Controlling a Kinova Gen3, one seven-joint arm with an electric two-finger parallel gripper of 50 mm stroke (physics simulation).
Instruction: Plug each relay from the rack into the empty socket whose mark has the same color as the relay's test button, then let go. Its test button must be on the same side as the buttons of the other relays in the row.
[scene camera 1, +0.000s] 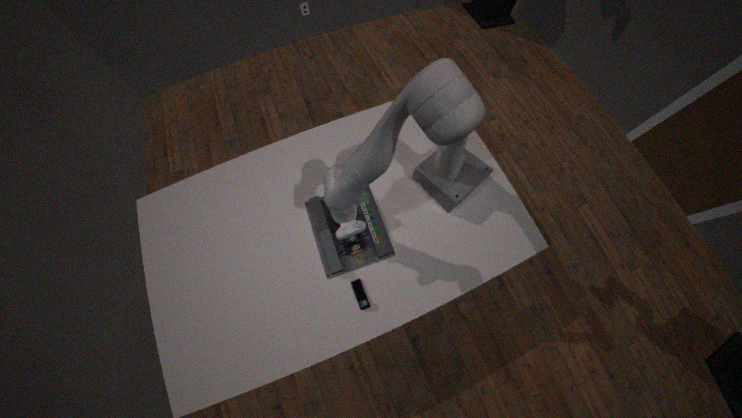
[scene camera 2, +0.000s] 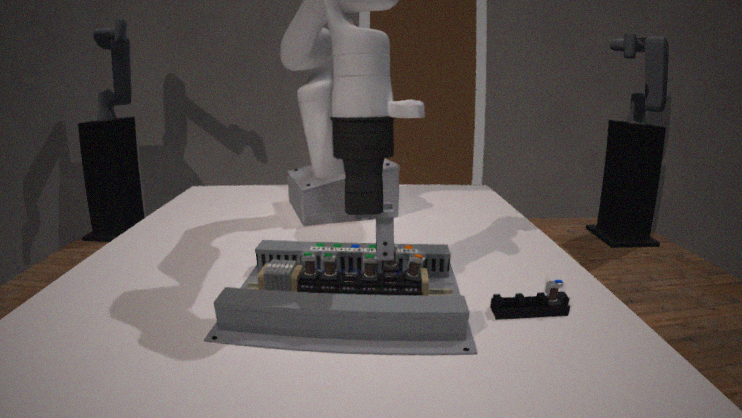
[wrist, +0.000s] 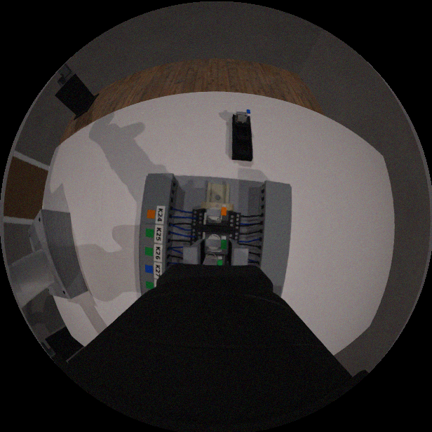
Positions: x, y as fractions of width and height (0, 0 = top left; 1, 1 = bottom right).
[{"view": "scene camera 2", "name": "my gripper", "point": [0.52, 0.61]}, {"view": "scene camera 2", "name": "black rack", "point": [0.70, 0.73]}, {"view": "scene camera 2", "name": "grey panel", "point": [0.51, 0.83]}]
